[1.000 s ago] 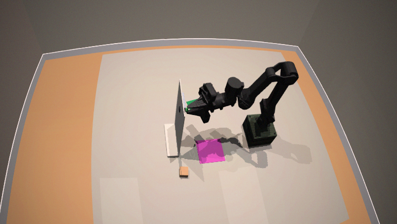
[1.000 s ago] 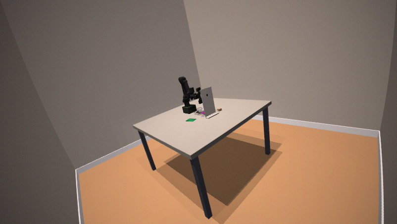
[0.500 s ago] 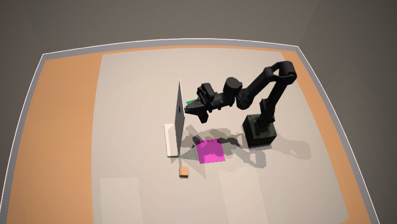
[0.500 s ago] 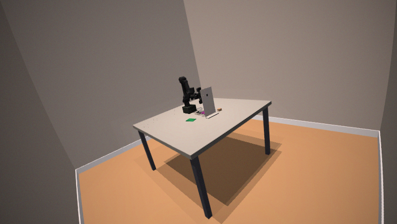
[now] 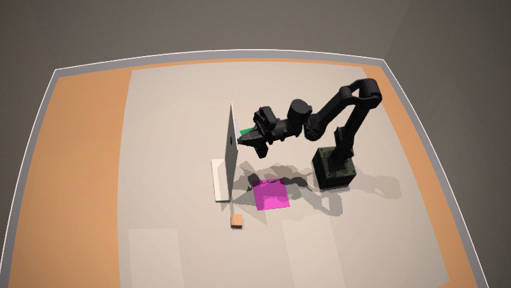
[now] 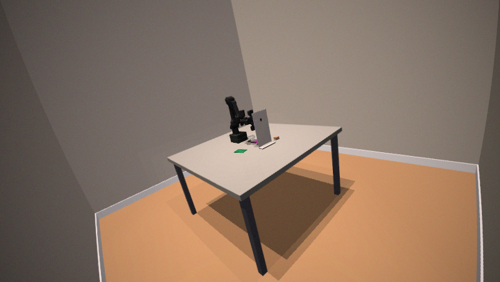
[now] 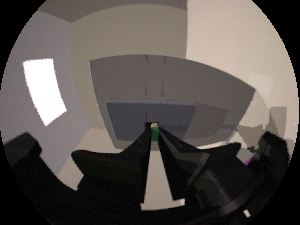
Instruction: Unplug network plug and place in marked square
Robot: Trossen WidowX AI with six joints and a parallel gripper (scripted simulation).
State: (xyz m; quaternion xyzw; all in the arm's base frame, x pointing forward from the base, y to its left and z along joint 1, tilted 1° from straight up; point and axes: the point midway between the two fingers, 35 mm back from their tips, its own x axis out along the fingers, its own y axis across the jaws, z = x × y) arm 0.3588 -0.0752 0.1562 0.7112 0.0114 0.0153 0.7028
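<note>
The network plug lies right at my gripper tip. Also, from my gripper tip: magenta square 11 cm behind, 9 cm to the left, 24 cm below; then grey panel 2 cm ahead, 1 cm to the right, 10 cm below.
</note>
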